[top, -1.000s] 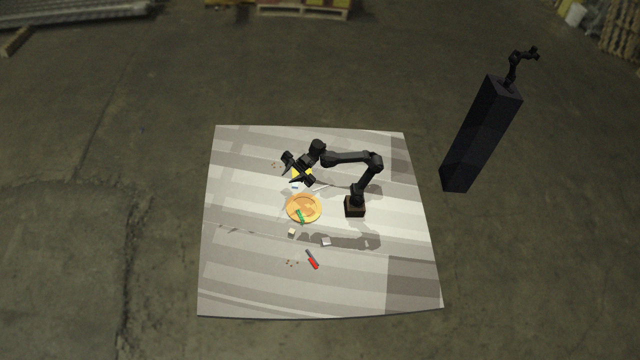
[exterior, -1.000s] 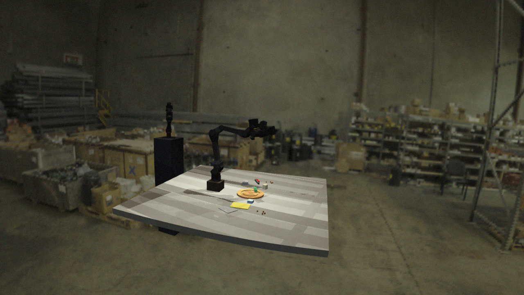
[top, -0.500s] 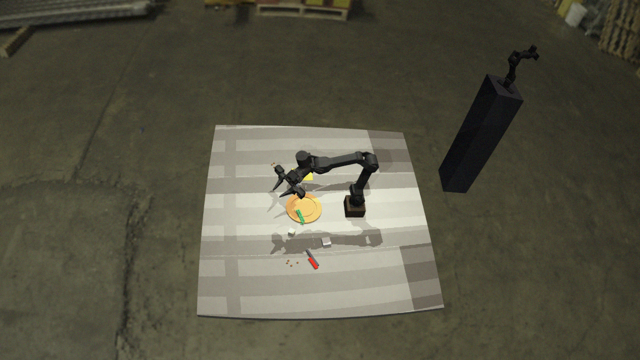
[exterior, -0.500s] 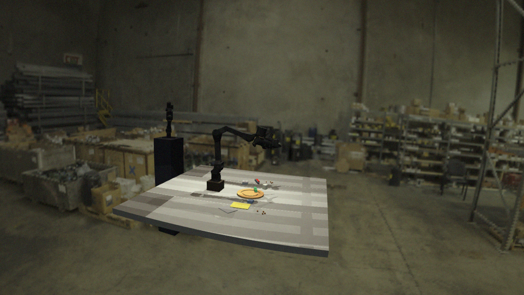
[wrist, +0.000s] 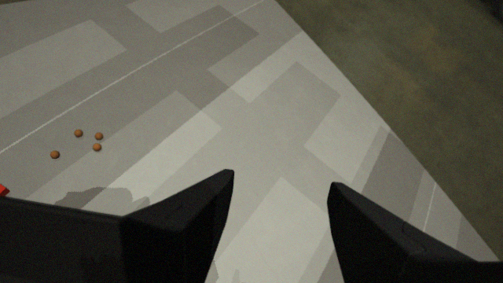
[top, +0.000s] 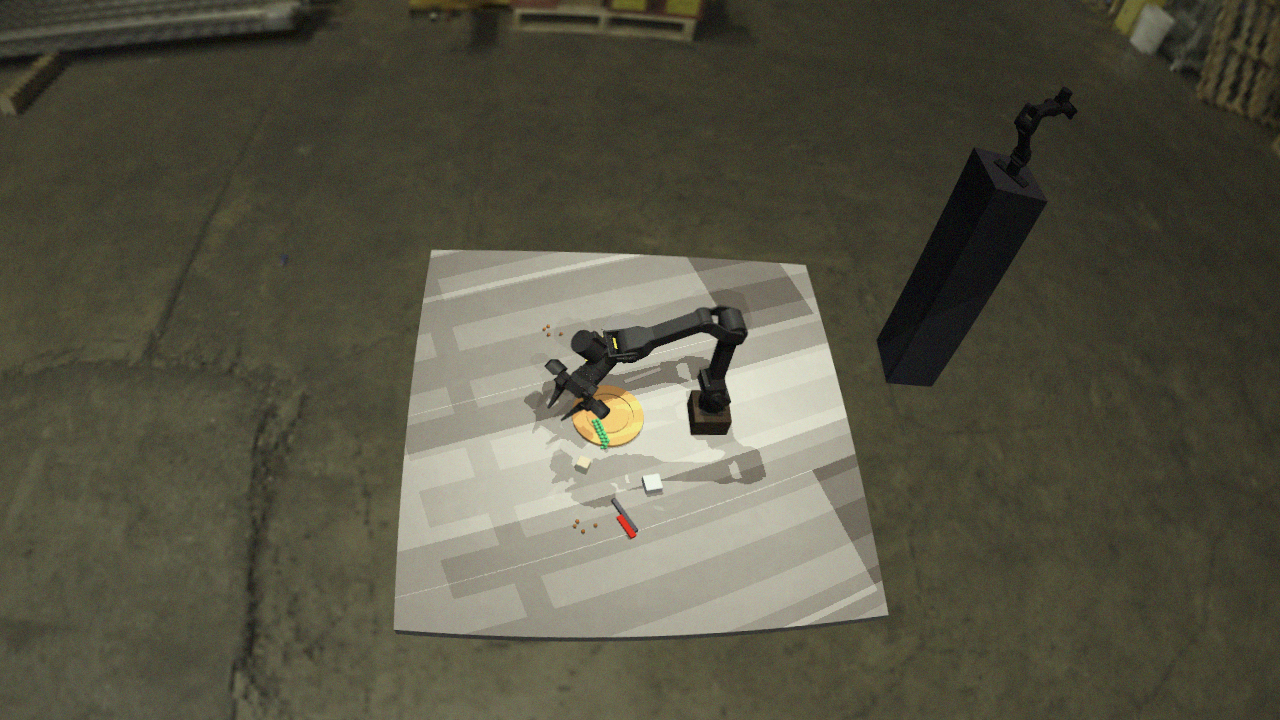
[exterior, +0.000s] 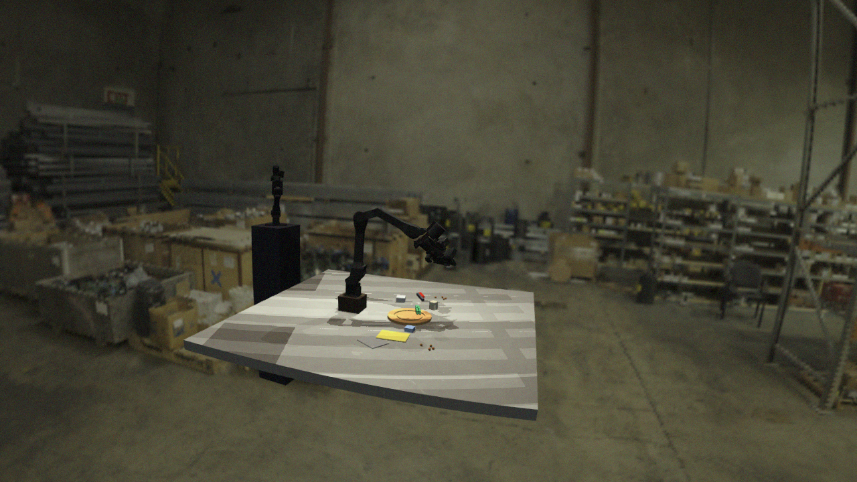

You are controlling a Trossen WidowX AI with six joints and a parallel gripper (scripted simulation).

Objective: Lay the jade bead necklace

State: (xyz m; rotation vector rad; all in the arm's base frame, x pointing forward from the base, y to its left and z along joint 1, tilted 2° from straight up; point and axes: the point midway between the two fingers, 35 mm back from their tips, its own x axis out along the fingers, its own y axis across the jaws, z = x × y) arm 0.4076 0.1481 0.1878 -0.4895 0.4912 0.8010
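The cream cube is 210 mm below my gripper tip, 80 mm behind it and 10 mm to the left of it. Round my gripper tip: red-handled tool (220 mm below, 200 mm behind, 170 mm to the left); then white strip (310 mm to the right, 250 mm behind, 230 mm below); then blue block (310 mm to the right, 220 mm below, 90 mm behind).
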